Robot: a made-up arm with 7 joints.
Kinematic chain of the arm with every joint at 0, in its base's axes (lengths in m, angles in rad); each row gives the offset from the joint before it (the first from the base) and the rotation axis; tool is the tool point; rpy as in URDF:
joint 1: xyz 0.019 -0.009 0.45 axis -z
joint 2: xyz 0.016 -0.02 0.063 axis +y
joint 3: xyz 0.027 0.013 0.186 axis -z
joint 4: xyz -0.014 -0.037 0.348 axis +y
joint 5: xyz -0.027 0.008 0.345 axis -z
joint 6: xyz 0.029 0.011 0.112 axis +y
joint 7: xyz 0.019 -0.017 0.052 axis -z
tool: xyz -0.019 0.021 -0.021 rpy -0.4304 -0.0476 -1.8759
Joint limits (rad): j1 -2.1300..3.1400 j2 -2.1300..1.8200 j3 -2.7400..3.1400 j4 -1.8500..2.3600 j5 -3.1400..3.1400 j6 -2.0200..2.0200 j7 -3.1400..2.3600
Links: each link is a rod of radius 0.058 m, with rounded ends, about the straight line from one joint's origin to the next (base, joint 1, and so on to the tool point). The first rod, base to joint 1, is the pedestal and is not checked.
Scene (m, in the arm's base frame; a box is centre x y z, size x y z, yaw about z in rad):
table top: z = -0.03
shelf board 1: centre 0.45 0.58 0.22 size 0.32 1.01 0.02 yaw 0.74
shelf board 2: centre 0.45 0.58 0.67 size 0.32 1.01 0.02 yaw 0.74
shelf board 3: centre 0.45 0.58 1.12 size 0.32 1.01 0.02 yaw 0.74
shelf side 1: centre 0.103 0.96 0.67 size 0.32 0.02 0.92 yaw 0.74
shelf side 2: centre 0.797 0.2 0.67 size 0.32 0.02 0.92 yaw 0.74
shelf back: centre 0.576 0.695 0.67 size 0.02 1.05 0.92 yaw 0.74
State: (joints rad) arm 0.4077 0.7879 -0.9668 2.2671 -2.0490 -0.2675 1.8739
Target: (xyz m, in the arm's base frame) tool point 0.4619 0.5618 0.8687
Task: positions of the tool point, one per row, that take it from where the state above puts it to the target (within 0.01 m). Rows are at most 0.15 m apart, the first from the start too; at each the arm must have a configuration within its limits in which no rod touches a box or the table.
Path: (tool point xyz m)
1: 0.4977 0.0639 0.6155
2: 0.4673 -0.0120 0.6915
3: 0.5383 0.0873 0.7569
4: 0.5805 0.1846 0.8280
5: 0.6053 0.2678 0.8979
6: 0.5744 0.3696 0.8929
7: 0.5269 0.4684 0.8834
8: 0.4619 0.5618 0.8687

